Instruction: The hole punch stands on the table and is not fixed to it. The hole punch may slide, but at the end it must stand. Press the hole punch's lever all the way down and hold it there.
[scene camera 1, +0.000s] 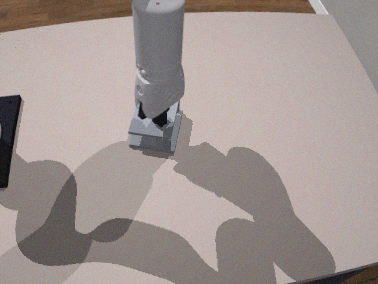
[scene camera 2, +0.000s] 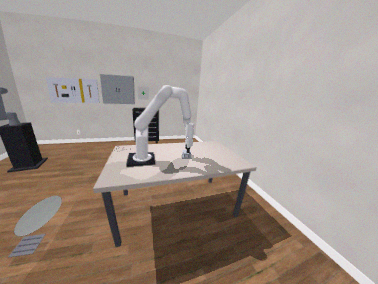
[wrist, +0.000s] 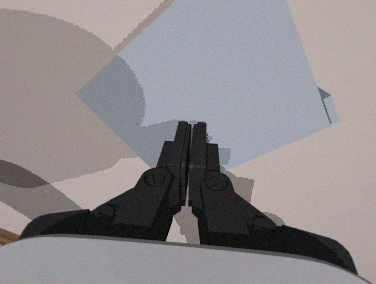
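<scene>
The blue-grey hole punch (scene camera 1: 167, 146) (scene camera 2: 186, 156) stands upright on the table (scene camera 1: 275, 90) (scene camera 2: 230, 159). Its flat lever (scene camera 1: 145, 130) (wrist: 220, 65) lies low over the base in scene camera 1, close to parallel with it, with a small gap still showing at the front edge. Whether it is fully down I cannot tell. My gripper (scene camera 1: 151, 120) (scene camera 2: 188, 150) (wrist: 192, 141) is shut and empty, pointing down, with its black fingertips at the lever's top face. They seem to touch it; the exact contact is hard to see. In the wrist view the lever hides most of the base.
The black mounting plate (scene camera 1: 9, 145) (scene camera 2: 131, 161) of the arm is on the table, to the left of the hole punch in both scene views. The arm's shadows fall across the table beside the punch. A black drawer cabinet (scene camera 2: 153, 125) stands behind the table.
</scene>
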